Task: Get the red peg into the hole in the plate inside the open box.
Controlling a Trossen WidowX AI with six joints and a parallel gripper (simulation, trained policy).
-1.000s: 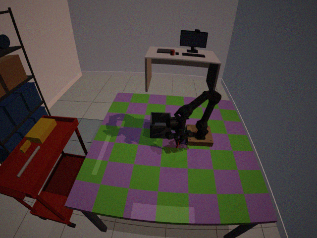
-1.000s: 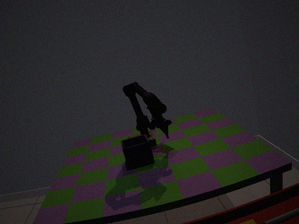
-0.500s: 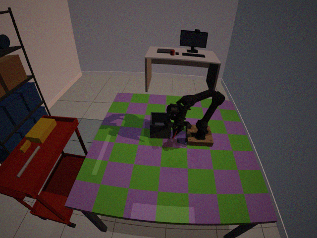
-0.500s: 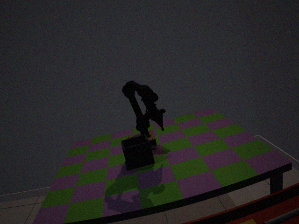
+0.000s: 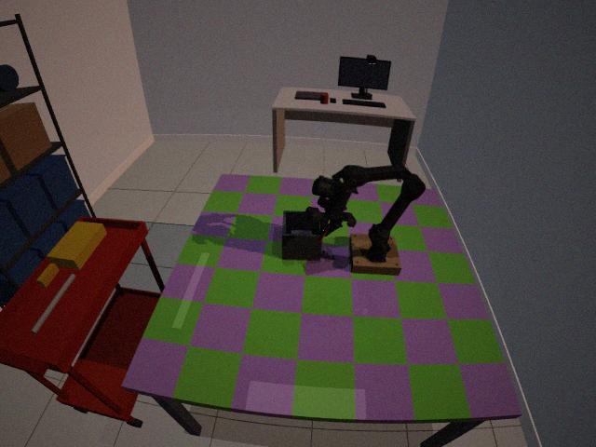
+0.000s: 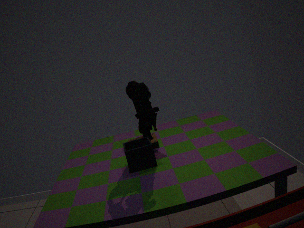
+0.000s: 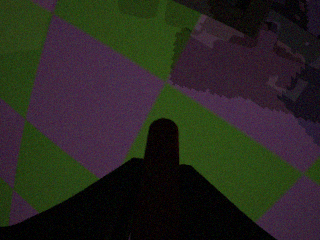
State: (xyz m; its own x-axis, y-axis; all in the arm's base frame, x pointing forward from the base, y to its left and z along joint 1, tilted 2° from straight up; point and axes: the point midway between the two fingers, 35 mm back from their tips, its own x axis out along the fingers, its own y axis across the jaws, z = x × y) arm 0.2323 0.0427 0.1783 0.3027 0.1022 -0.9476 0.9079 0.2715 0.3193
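My gripper tip is now 80 mm short of the grey plate, 140 mm to the left of it and 140 mm above it. From my gripper tip the other things lie so: red peg (10 mm above).
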